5 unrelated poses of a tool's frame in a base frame.
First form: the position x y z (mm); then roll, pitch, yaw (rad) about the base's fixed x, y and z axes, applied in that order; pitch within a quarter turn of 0, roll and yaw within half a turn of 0.
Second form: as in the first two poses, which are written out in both.
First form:
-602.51, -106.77, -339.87, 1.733, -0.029, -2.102
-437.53, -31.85, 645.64, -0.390, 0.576, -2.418
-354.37, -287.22, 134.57, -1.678, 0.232, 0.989
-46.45, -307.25, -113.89, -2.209, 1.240, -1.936
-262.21, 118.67, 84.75, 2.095, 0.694, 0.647
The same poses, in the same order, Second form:
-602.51, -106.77, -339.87, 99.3, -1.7, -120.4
-437.53, -31.85, 645.64, -22.3, 33.0, -138.5
-354.37, -287.22, 134.57, -96.1, 13.3, 56.7
-46.45, -307.25, -113.89, -126.6, 71.0, -110.9
-262.21, 118.67, 84.75, 120.0, 39.8, 37.1

